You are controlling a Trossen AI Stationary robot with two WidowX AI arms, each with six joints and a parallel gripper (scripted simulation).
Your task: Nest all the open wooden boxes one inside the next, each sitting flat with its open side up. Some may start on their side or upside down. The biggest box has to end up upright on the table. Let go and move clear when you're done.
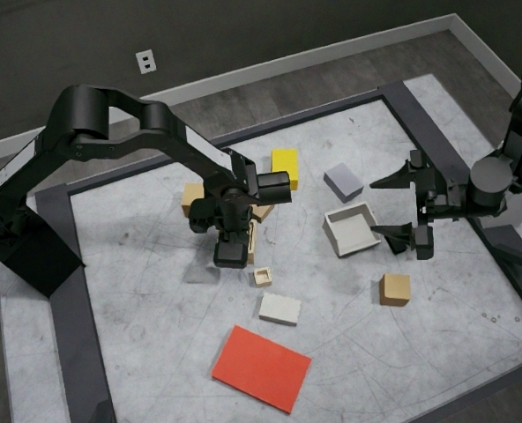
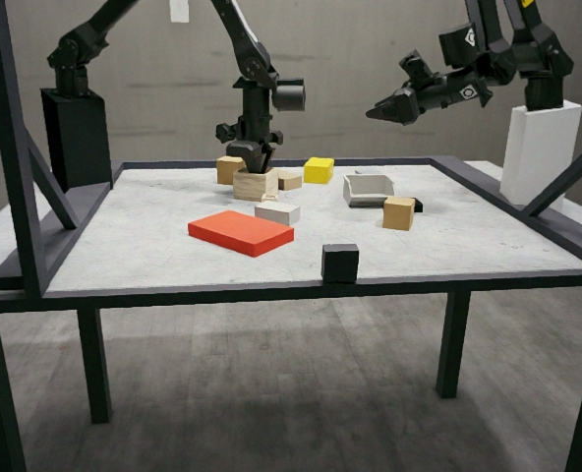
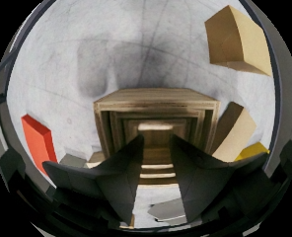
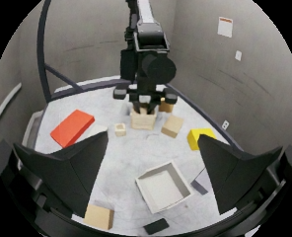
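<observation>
The white block is 160 mm behind my left hand, 60 mm to the right of it and 50 mm below it. Also, from my left hand: red slab: 260 mm behind, 10 mm to the right, 60 mm below; then tan block: 100 mm ahead, 50 mm to the right, 50 mm below; then white tray: 10 mm behind, 250 mm to the right, 40 mm below.
The white tray lies 190 mm below my right hand, 50 mm ahead of it and 20 mm to the left of it. Round my right hand: black block: 210 mm below, 70 mm to the right, 20 mm ahead; then grey block: 200 mm below, 180 mm ahead, 10 mm to the left; then white block: 200 mm to the left, 200 mm below, 90 mm behind.
</observation>
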